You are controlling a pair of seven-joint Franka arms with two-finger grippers.
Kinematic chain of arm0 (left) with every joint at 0, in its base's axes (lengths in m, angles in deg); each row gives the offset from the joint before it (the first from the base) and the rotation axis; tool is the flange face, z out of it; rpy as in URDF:
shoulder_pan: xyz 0 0 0.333 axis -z
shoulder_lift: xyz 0 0 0 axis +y
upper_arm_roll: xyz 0 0 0.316 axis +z
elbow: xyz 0.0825 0 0 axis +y
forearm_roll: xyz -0.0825 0 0.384 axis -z
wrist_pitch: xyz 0 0 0 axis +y
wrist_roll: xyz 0.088 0 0 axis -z
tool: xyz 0 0 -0.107 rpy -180 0 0
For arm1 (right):
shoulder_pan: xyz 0 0 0.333 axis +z
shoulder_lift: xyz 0 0 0 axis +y
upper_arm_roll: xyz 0 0 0.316 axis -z
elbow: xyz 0.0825 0 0 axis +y
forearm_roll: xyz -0.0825 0 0.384 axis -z
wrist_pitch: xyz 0 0 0 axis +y
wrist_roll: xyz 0.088 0 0 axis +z
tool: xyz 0 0 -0.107 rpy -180 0 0
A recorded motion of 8 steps. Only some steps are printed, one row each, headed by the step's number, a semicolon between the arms.
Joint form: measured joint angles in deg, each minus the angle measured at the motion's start. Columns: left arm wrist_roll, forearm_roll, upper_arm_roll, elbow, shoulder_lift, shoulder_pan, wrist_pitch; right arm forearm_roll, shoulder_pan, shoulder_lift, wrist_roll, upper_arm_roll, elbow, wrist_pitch.
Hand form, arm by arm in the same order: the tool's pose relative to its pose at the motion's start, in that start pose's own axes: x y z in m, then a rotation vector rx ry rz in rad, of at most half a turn. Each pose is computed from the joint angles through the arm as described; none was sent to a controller.
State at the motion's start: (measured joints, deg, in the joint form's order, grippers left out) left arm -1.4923 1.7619 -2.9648 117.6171 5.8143 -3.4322 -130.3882; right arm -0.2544 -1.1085 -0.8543 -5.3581 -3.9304 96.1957 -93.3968
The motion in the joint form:
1: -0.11 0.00 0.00 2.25 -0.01 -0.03 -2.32; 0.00 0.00 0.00 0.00 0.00 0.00 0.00
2: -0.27 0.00 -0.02 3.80 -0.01 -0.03 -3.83; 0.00 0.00 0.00 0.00 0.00 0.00 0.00
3: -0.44 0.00 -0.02 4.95 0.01 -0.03 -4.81; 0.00 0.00 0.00 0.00 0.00 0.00 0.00
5: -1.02 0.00 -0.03 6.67 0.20 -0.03 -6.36; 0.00 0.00 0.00 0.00 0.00 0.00 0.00
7: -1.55 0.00 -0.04 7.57 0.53 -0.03 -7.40; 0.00 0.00 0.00 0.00 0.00 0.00 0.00
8: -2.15 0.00 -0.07 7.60 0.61 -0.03 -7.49; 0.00 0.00 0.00 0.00 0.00 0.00 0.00
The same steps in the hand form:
1: -0.0074 -0.0011 0.0132 0.0008 0.0015 -0.0033; 0.0000 0.0000 0.0000 0.0000 0.0000 0.0000
2: -0.0130 -0.0015 0.0224 0.0013 0.0008 -0.0064; 0.0000 0.0000 0.0000 0.0000 0.0000 0.0000
3: -0.0175 -0.0020 0.0294 0.0019 -0.0025 -0.0098; 0.0000 0.0000 0.0000 0.0000 0.0000 0.0000
5: -0.0246 -0.0026 0.0413 0.0026 -0.0088 -0.0205; 0.0000 0.0000 0.0000 0.0000 0.0000 0.0000
7: -0.0282 -0.0029 0.0493 0.0029 -0.0120 -0.0301; 0.0000 0.0000 0.0000 0.0000 0.0000 0.0000
8: -0.0283 -0.0027 0.0502 0.0029 -0.0124 -0.0401; 0.0000 0.0000 0.0000 0.0000 0.0000 0.0000

